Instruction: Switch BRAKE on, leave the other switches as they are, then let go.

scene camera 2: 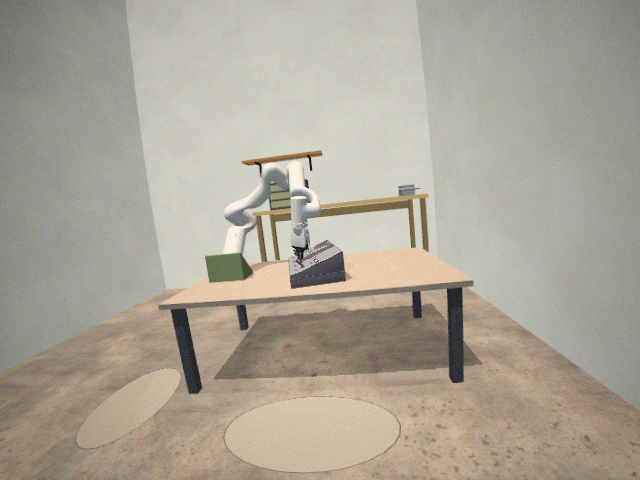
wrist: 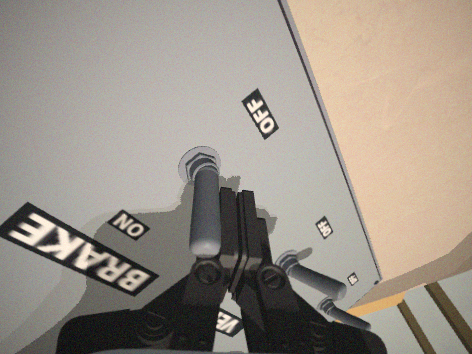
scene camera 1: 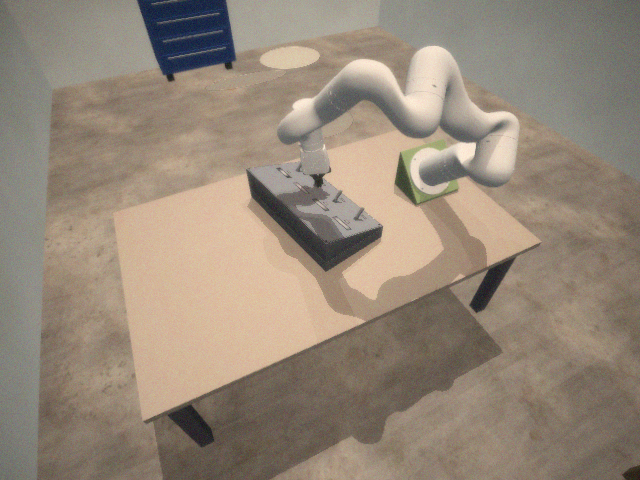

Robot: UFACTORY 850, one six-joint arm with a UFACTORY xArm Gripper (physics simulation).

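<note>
The grey sloped switch box (scene camera 1: 289, 219) (scene camera 2: 317, 273) (wrist: 125, 100) stands on the table. In the wrist view the BRAKE lever (wrist: 206, 215) rises between its ON label (wrist: 129, 225) and OFF label (wrist: 260, 114), with the BRAKE label (wrist: 82, 250) at lower left. Its exact tilt is hard to tell. My gripper (scene camera 1: 318, 184) (scene camera 2: 299, 260) (wrist: 230, 208) is shut and empty, low over the panel. Its fingers are right beside the lever, on the right in the wrist view; contact cannot be told for sure. Two other levers (scene camera 1: 337, 196) (scene camera 1: 358, 213) (wrist: 317, 282) (wrist: 350, 316) show farther along.
The arm's base is on a green wedge block (scene camera 1: 406, 178) (scene camera 2: 224, 267) on the wooden table (scene camera 1: 206, 310) (scene camera 2: 398, 273). A blue drawer cabinet (scene camera 1: 196, 38) stands behind. A wooden bench (scene camera 2: 361, 206) and a wall shelf (scene camera 2: 281, 157) show in scene camera 2.
</note>
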